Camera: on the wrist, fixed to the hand. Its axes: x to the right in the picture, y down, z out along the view.
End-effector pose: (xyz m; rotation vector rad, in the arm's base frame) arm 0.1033 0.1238 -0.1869 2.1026 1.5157 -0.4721
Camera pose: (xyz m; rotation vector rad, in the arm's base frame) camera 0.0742 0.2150 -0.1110 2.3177 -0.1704 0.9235
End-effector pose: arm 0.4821 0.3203 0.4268 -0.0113 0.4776 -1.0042
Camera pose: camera 0.4169 0.3085 0.3242 0.1823 0.9514 0.6564
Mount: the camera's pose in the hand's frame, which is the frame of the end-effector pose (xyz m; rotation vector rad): 0.0197 -0.0360 -0.1151 -0.4674 0.5240 1.5430
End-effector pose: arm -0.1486 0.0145 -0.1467 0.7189 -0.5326 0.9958
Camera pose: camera -0.0985 0.0992 -0.2191 -0.5675 -0.7961 2.2669
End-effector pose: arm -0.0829 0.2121 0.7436 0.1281 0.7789 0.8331
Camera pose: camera -0.1292 0.1798 0.6352 0.0738 0.8757 2.5638
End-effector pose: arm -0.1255 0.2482 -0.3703 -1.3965 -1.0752 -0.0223
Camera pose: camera -0.0681 0.1596 -0.3087 -2.1525 0.6423 0.4750
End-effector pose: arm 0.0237 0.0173 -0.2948 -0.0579 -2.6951 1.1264
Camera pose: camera 0.0311 0.0747 -0.1872 -2.3279 -2.0080 0.4171
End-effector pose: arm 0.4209 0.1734 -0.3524 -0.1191 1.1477 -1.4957
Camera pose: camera 0.3156 0.2172 -0.3963 0.7339 1.4007 0.1455
